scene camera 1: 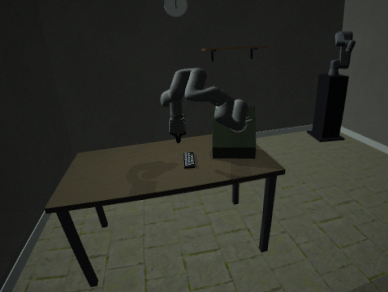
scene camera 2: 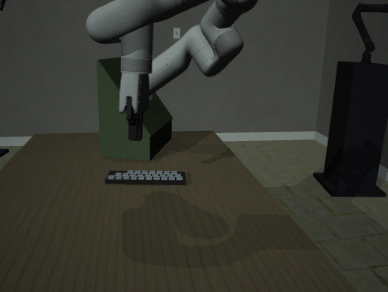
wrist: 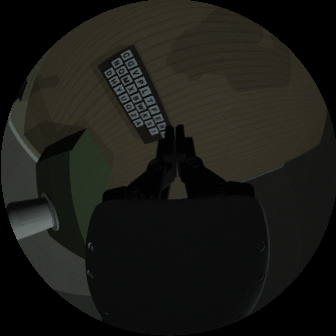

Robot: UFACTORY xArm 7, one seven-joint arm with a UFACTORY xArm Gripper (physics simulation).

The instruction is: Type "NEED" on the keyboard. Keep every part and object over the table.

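Pixels of known places: gripper, fingertip midpoint: (scene camera 1: 178, 142) (scene camera 2: 135, 140) (wrist: 175, 136); arm's base, origin of the base link: (wrist: 49, 211).
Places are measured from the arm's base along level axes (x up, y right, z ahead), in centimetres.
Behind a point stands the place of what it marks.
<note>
A dark keyboard (scene camera 1: 189, 160) {x -19.7, y -9.5, z 34.7 cm} (scene camera 2: 145, 178) {x -20.3, y -6.3, z 36.6 cm} (wrist: 133, 94) {x -19.7, y -7.6, z 34.9 cm} with pale lettered keys lies flat on the wooden table (scene camera 1: 110, 172) {x -21.5, y -15.1, z 87.8 cm} (scene camera 2: 60, 225) {x -21.5, y 8.8, z 61.9 cm} (wrist: 225, 120) {x -21.5, y 3.9, z 51.3 cm}. My gripper (scene camera 1: 178, 140) {x -8.2, y -4.5, z 41.1 cm} (scene camera 2: 135, 138) {x -8.2, y -4.5, z 41.1 cm} (wrist: 175, 136) {x -8.2, y -4.5, z 41.1 cm} is shut and empty, with its fingertips pointing down. It hangs above the table, higher than the keyboard. In the wrist view the fingertips overlap the keyboard's lower right end and hide part of the last keys there. The letters N and D show at the far end of the keyboard, and E shows close to the fingertips.
A green block-shaped stand (scene camera 1: 234, 135) {x -6.4, y -4.1, z 3.2 cm} (scene camera 2: 112, 125) {x -10.4, y 6.6, z 16.4 cm} (wrist: 87, 180) {x -11.2, y 2.8, z 17.1 cm} bears the arm's base at the table's end, beside the keyboard. The arm's links stretch above the table. A dark pedestal (scene camera 1: 330, 107) (scene camera 2: 355, 125) with another arm stands on the floor away from the table. A shelf (scene camera 1: 235, 48) hangs on the wall.
</note>
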